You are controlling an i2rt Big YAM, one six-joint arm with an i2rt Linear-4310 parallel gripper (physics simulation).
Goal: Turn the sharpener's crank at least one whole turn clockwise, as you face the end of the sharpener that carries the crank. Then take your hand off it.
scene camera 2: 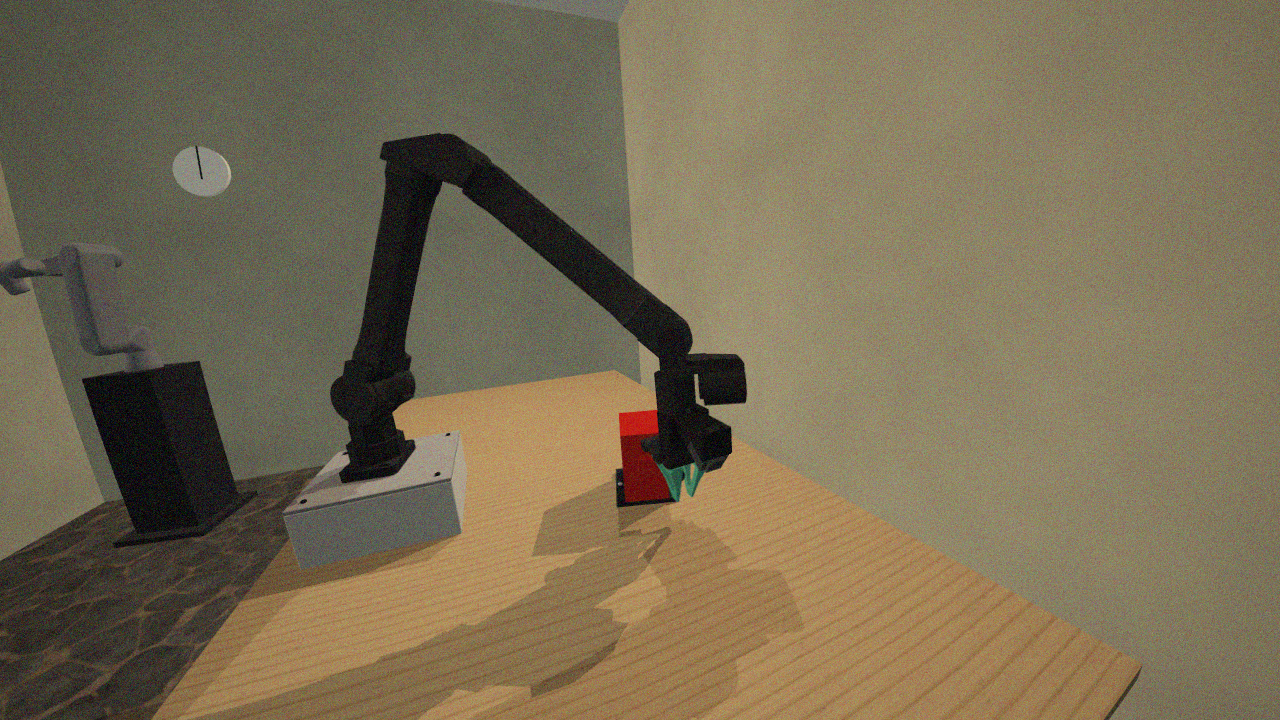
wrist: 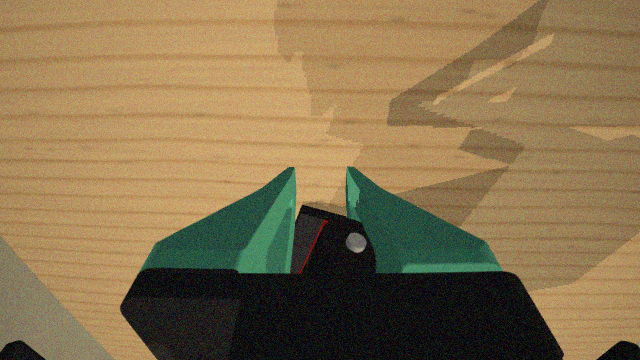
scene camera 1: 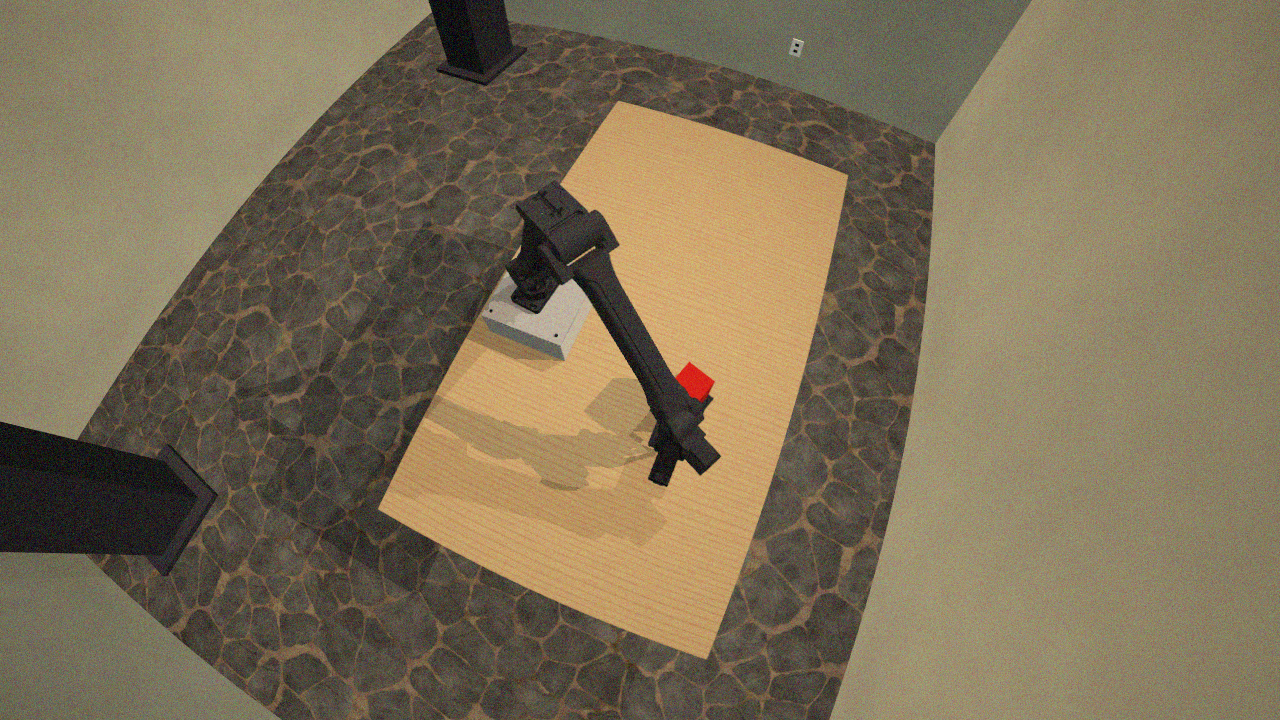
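Pixels of known places: gripper, fingertip midpoint: (scene camera 2: 683, 497) (wrist: 320, 179); arm's base, link origin: (scene camera 2: 381, 463) (scene camera 1: 537, 289).
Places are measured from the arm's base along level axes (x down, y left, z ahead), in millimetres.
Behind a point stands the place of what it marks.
The red sharpener (scene camera 1: 695, 380) {x -32, y -38, z 456 mm} (scene camera 2: 640, 456) {x 1, y -136, z 428 mm} stands upright on its black base on the table, partly hidden by the arm. In the wrist view the crank's black knob (wrist: 342, 255) {x 11, y -191, z 474 mm}, with a round grey pin end, sits between the green fingers, beside a thin red edge of the sharpener. My gripper (scene camera 2: 684, 496) {x 61, y -181, z 481 mm} (wrist: 320, 179) {x 61, y -181, z 481 mm} points down at the crank end of the sharpener and is shut on the knob. The fingertips stand a little apart beyond the knob. The crank's arm is hidden, so its angle cannot be told. The arm hides the fingers in scene camera 1.
The wooden table (scene camera 1: 733, 223) {x 95, y 522, z 337 mm} (scene camera 2: 895, 608) {x 95, y -435, z 633 mm} carries the arm's pale grey base box (scene camera 1: 523, 335) {x 26, y -116, z 30 mm} (scene camera 2: 384, 519) {x 43, y -115, z 35 mm}. Black pedestals stand on the stone floor off the table; one pedestal (scene camera 2: 165, 456) bears a grey arm (scene camera 2: 98, 300). A beige wall (scene camera 2: 939, 268) rises beyond the table's far long edge.
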